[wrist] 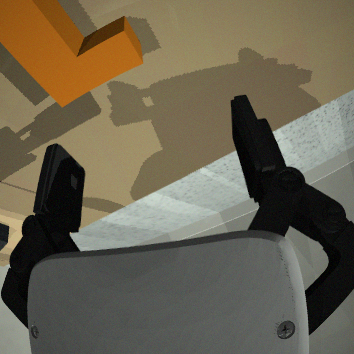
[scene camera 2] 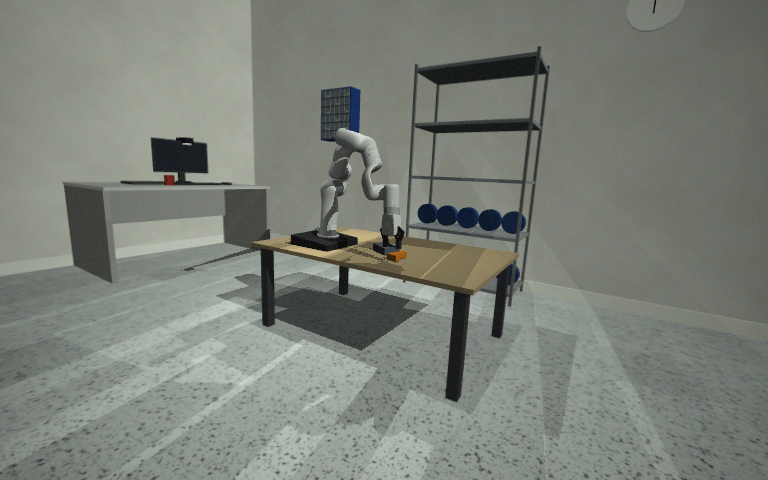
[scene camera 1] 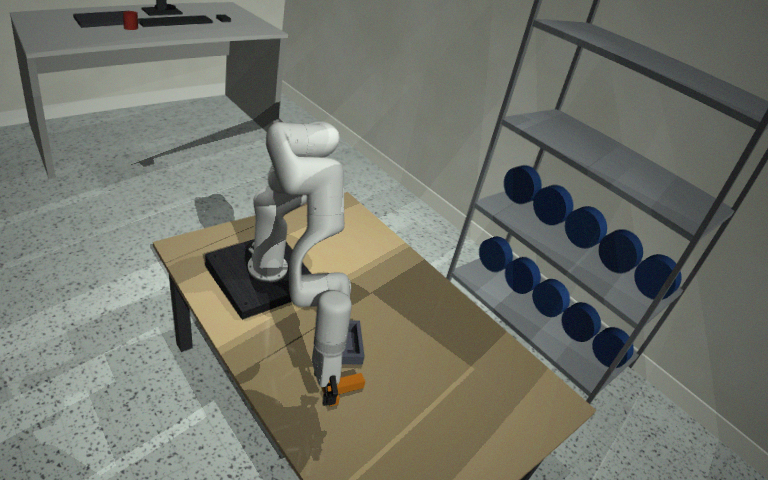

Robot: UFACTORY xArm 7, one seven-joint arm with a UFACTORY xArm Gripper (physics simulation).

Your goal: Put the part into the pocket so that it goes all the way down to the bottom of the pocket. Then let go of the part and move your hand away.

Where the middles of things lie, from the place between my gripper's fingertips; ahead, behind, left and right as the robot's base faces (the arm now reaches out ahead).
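Labels:
There is a dark grey pocket block (scene camera 1: 353,354) 110 mm behind my hand, 190 mm to the left of it and 50 mm below it. I also see the orange L-shaped block (wrist: 52,50), which is 80 mm to the left of my hand and 50 mm lower than it.

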